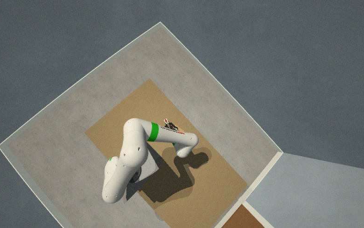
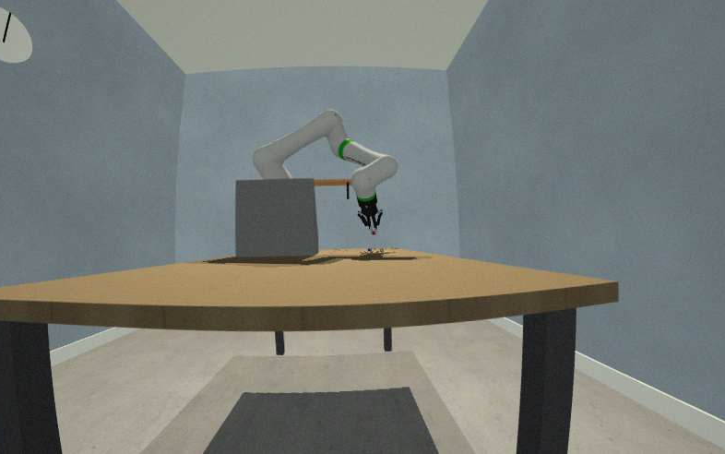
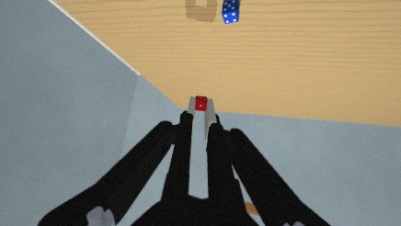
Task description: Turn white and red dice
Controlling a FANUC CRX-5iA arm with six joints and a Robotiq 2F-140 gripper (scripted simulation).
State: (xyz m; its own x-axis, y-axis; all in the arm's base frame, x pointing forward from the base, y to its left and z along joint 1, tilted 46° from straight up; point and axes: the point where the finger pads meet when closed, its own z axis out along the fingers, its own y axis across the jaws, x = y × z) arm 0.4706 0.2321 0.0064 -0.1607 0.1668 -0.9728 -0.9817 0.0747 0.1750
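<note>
Right now my hand is 11 cm above the blue die, 4 cm to the left of it and 2 cm past it. Also, from my hand: white die (15 cm to the right, 11 cm below, 3 cm ahead); then red die (2 cm to the left, 2 cm below); then tan mat (16 cm to the right, 12 cm below, 1 cm ahead).
</note>
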